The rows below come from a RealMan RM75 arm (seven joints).
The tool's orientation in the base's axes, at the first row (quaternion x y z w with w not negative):
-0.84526, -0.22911, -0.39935, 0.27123
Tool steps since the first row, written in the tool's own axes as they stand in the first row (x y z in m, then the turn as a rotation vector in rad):
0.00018, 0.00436, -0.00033, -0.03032, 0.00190, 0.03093
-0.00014, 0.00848, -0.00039, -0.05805, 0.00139, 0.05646
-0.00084, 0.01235, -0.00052, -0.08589, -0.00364, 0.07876
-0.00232, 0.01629, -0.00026, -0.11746, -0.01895, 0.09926
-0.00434, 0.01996, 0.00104, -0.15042, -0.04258, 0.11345
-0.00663, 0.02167, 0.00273, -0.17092, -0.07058, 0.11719
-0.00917, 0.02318, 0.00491, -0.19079, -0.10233, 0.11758
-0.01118, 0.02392, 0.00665, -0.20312, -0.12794, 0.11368
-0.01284, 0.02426, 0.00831, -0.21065, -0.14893, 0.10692
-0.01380, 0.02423, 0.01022, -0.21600, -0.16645, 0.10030
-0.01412, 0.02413, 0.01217, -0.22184, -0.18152, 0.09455
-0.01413, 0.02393, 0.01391, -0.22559, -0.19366, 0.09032
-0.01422, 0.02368, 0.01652, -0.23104, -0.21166, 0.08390
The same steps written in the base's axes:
0.00256, -0.00344, -0.00088, 0.00072, 0.01325, -0.04127
0.00483, -0.00662, -0.00224, -0.00150, 0.02527, -0.07693
0.00669, -0.00971, -0.00380, -0.00829, 0.03859, -0.10971
0.00836, -0.01275, -0.00620, -0.02443, 0.05780, -0.14167
0.01013, -0.01500, -0.00952, -0.04988, 0.07895, -0.16908
0.01077, -0.01559, -0.01273, -0.07653, 0.09879, -0.17975
0.01142, -0.01575, -0.01634, -0.10694, 0.11940, -0.18710
0.01167, -0.01553, -0.01908, -0.13166, 0.13394, -0.18782
0.01183, -0.01500, -0.02139, -0.15240, 0.14402, -0.18444
0.01231, -0.01392, -0.02316, -0.16971, 0.15196, -0.18036
0.01314, -0.01265, -0.02443, -0.18534, 0.15855, -0.17780
0.01397, -0.01139, -0.02532, -0.19716, 0.16427, -0.17520
0.01521, -0.00954, -0.02671, -0.21471, 0.17269, -0.17117

